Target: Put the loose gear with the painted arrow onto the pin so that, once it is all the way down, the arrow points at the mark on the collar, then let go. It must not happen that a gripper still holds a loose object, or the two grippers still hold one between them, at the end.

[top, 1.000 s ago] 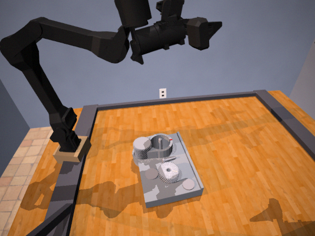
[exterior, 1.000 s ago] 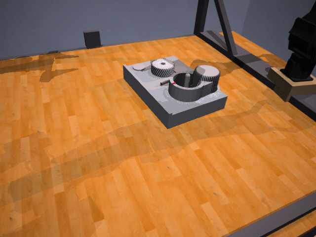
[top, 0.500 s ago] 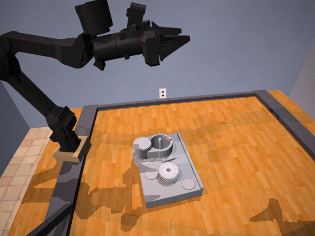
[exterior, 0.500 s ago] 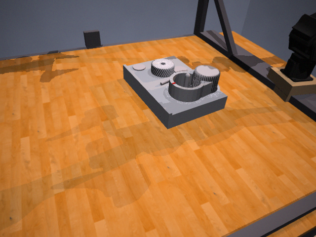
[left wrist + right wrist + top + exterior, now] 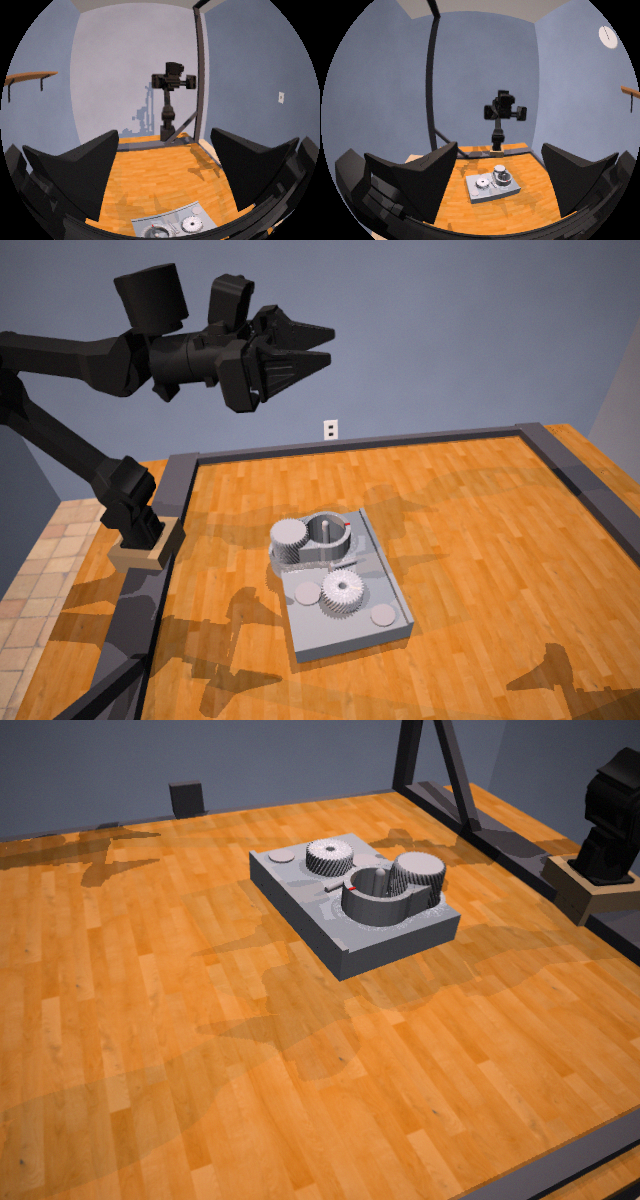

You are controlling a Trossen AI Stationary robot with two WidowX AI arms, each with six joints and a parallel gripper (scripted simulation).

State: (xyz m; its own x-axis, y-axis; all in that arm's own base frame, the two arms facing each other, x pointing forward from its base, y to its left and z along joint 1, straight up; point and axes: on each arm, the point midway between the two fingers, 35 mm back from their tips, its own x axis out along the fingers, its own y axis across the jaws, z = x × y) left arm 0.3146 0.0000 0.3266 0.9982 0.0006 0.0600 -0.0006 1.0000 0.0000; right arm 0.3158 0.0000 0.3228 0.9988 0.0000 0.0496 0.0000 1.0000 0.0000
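The loose gear is 330 mm below my left hand, 80 mm behind it and 50 mm to the right of it.
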